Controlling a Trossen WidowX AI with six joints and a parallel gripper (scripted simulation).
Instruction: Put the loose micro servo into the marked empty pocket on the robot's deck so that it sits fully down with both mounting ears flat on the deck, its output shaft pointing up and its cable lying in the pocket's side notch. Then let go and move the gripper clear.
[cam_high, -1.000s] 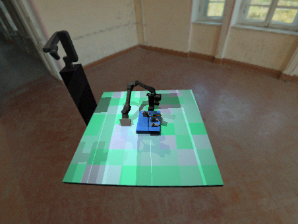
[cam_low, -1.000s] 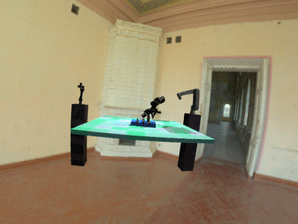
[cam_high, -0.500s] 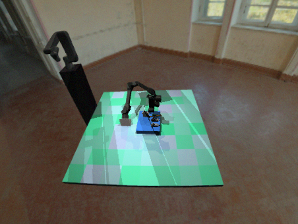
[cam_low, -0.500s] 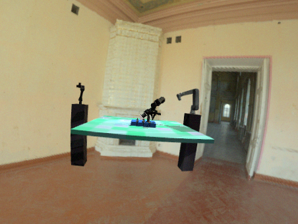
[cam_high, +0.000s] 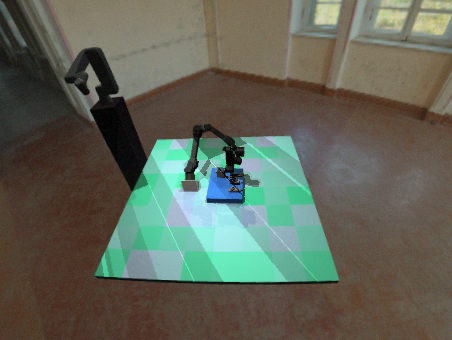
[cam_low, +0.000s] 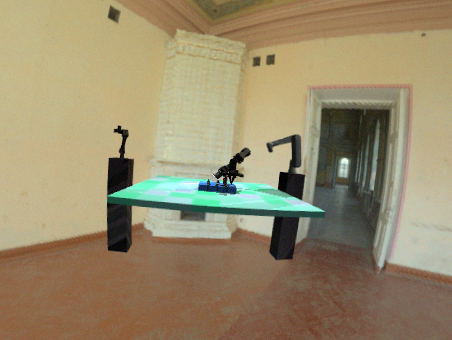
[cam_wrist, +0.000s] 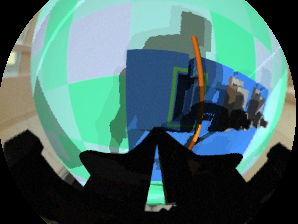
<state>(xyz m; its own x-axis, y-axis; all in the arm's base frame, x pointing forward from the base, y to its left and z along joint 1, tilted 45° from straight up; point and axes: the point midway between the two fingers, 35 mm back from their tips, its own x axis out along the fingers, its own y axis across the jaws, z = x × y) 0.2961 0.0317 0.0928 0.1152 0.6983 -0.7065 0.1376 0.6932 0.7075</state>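
Right now my gripper tip is 100 mm to the left of the blue deck, 80 mm past it and 30 mm above it.
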